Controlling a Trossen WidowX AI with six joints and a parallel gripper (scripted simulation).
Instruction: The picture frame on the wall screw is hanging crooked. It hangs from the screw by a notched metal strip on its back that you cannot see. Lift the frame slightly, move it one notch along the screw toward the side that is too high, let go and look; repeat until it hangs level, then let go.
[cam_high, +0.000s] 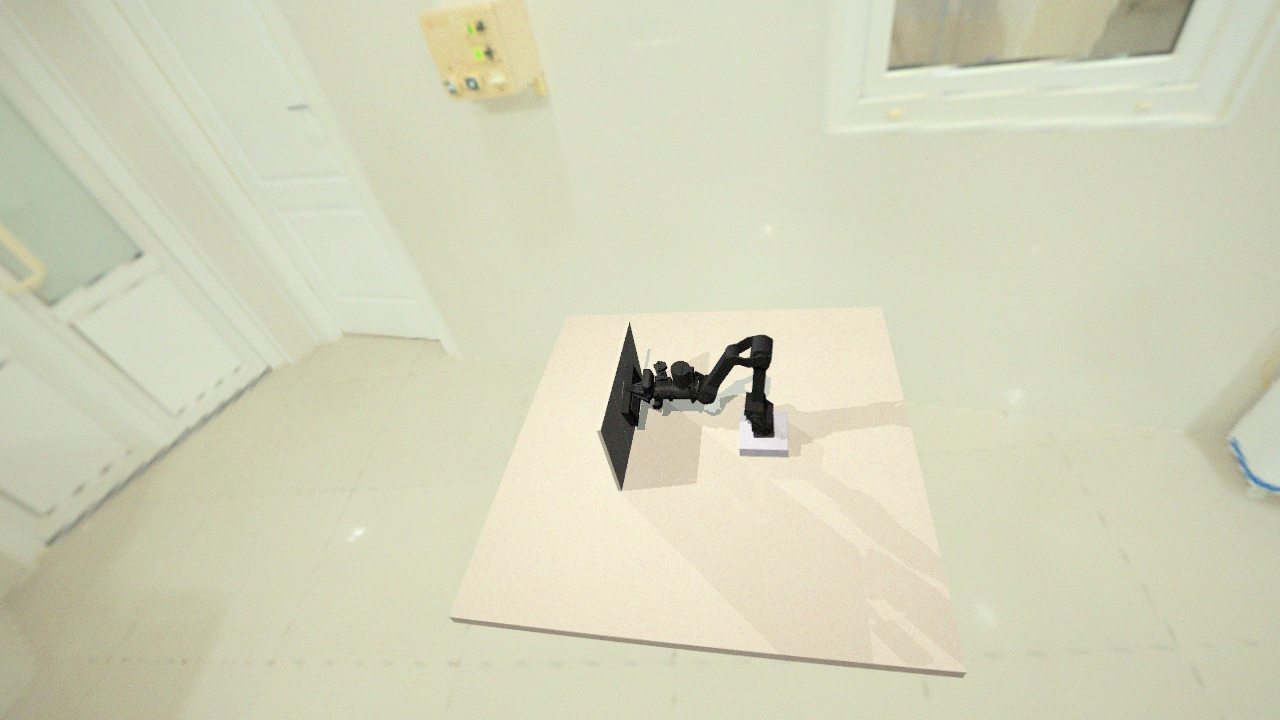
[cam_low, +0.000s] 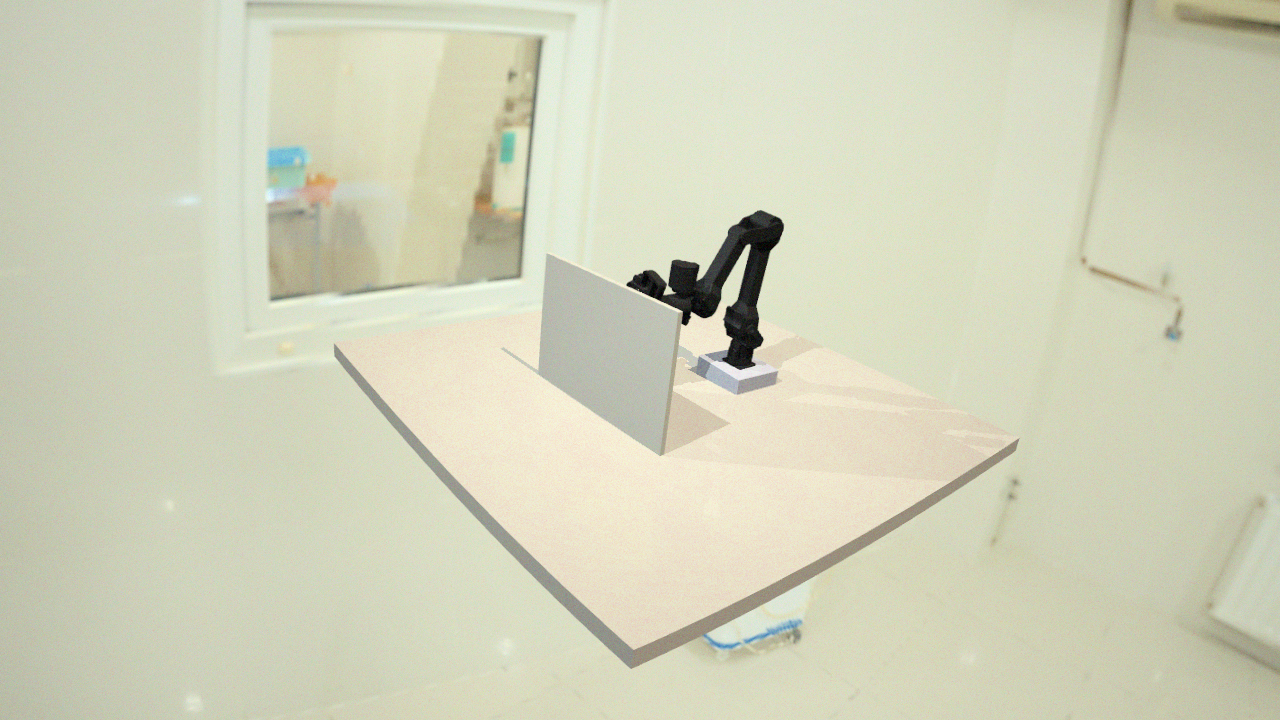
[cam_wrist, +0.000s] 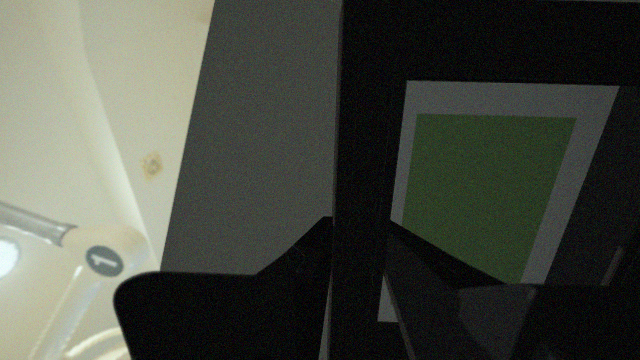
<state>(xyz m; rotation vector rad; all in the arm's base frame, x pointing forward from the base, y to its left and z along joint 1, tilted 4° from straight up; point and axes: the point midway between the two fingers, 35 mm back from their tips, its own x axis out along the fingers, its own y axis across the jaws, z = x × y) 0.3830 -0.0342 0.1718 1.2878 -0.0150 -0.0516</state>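
My gripper tip is 20 mm to the left of the picture frame and 50 mm above it. The rest, counted from my gripper tip: wall panel (10 mm ahead, 70 mm below).
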